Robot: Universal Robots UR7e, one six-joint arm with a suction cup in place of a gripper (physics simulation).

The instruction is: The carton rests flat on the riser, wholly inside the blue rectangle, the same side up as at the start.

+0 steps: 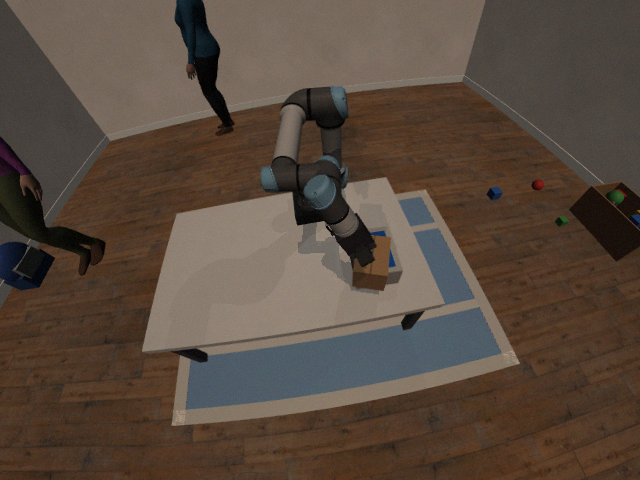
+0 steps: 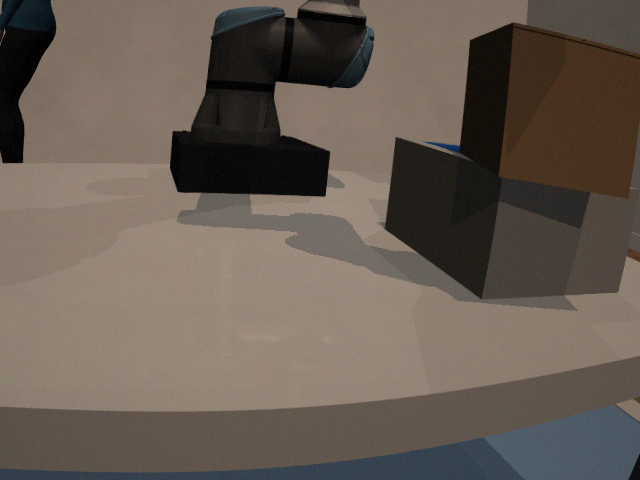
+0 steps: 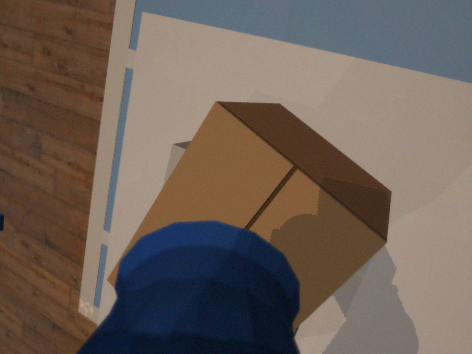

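Pixels of known places: end effector, tool point: (image 3: 205,300); arm's base, origin of the base link: (image 2: 234,139).
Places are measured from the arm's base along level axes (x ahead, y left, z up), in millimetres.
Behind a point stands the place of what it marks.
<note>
The brown carton (image 1: 372,269) {z 178, x 586, y 189 mm} (image 2: 558,108) {z 113, x 596, y 160 mm} (image 3: 236,178) {z 178, x 582, y 211 mm} sits on the grey riser (image 1: 395,276) {z 1, x 547, y 321 mm} (image 2: 516,242) {z -17, x 543, y 176 mm} (image 3: 175,154) {z 48, x 537, y 340 mm}, seam side up. It juts out past the riser's near edge. Only slivers of the blue rectangle (image 1: 390,258) {z 48, x 479, y 311 mm} (image 2: 442,146) {z 48, x 359, y 185 mm} show beside the carton on the riser's top. My suction cup (image 1: 363,258) {z 321, x 606, y 155 mm} (image 3: 206,282) hangs a little above the carton's top. It casts a shadow on the carton and holds nothing.
The riser stands near the right edge of the white table (image 1: 232,289) {z -72, x 444, y -452 mm} (image 2: 258,310) {z -72, x 552, y -63 mm}. The arm's black base (image 2: 248,162) {z -24, x 100, y 8 mm} sits behind on the table. A blue-striped mat (image 1: 335,361) lies under the table. Two people (image 1: 204,56) (image 1: 30,207) and a toy box (image 1: 610,216) are on the floor around it.
</note>
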